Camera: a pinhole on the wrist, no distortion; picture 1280 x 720 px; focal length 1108.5 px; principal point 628.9 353.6 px. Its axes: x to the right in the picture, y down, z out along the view. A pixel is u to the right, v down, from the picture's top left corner.
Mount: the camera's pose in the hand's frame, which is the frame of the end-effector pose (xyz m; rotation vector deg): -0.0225 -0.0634 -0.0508 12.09 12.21 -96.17
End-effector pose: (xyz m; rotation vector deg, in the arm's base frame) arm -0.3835 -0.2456 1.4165 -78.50 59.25 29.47
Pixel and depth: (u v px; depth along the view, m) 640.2 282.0 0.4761
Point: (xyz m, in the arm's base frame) -0.1380 0.1212 1.5212
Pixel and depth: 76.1 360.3 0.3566
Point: -0.2963 0.0802 1.3728
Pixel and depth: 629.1 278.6 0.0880
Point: -0.3179 -0.2215 1.4837
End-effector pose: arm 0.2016 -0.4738 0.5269 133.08 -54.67 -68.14
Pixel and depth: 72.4 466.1 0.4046
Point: -0.1108 -0.5187 0.2906
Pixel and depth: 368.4 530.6 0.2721
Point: 0.0579 -0.4383 0.3353
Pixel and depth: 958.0 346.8 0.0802
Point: 0.2170 -0.3793 0.4681
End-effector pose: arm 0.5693 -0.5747 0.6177 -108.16 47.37 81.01
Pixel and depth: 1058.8 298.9 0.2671
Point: 0.6371 -0.2874 0.6538
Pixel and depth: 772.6 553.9 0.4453
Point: 0.5654 -0.1457 0.5218
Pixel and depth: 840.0 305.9 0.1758
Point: 0.6091 -0.3987 0.6445
